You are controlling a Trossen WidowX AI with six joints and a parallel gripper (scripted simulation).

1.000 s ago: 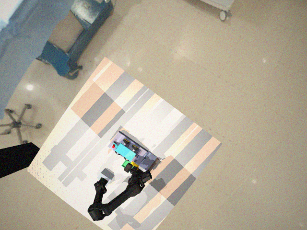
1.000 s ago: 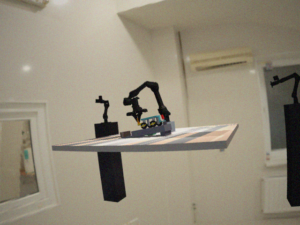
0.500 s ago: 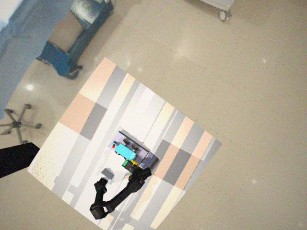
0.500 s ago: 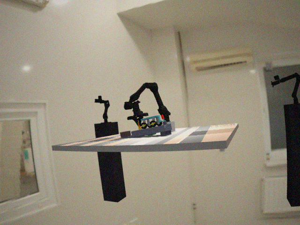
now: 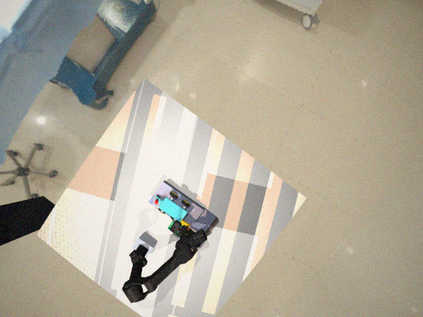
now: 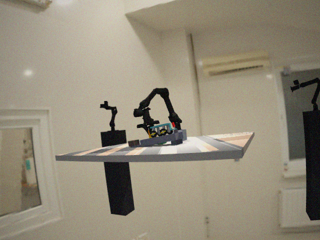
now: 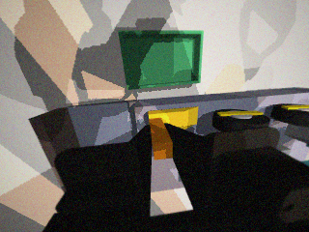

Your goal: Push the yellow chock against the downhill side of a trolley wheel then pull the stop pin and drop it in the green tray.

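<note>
Now: gripper tip 230 mm to the right of the red-headed stop pin, 50 mm short of it and 40 mm below it. Round my gripper tip: yellow chock (20 mm to the left, 10 mm below); dark brown stop block (130 mm to the right, 60 mm below, 50 mm ahead); green tray (90 mm below, 70 mm behind, 40 mm to the left).
</note>
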